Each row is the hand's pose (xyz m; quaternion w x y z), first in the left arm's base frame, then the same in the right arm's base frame.
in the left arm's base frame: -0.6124 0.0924 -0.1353 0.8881 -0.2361 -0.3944 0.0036
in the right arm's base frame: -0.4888 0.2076 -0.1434 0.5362 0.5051 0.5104 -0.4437
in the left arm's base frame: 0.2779 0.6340 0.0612 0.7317 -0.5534 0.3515 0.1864
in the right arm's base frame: 0.1093 0.5797 -0.9361 0.3885 0.6785 0.5014 0.3705
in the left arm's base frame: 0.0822 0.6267 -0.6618 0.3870 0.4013 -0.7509 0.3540
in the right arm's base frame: 0.2878 0.8611 -0.2653 0.2935 0.3121 -0.2905 -0.8556
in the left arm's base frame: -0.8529 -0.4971 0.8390 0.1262 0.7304 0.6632 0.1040
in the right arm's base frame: -1.3763 -0.3538 -0.6451 0.8667 -0.4758 0.1365 -0.0619
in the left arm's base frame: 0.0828 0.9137 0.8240 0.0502 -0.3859 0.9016 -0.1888
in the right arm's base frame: 0.1090 -0.1030 -1.4178 0.2699 -0.1581 -0.4309 -0.8465
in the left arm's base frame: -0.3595 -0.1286 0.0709 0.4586 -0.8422 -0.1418 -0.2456
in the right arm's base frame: -0.7161 0.3454 -0.4343 0.7026 0.0304 0.6868 0.1837
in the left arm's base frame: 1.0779 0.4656 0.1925 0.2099 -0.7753 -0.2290 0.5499
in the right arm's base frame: 0.0455 1.1511 -1.5319 0.9156 0.2739 -0.0829 0.2823
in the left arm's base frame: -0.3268 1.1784 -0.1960 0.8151 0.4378 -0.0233 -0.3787
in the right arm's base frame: 0.5966 0.1065 -0.4196 0.3091 -0.4573 -0.5988 0.5804
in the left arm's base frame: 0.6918 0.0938 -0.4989 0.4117 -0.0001 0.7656 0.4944
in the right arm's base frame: -0.1594 1.3896 -0.7156 0.2097 -0.8287 0.0207 -0.5185
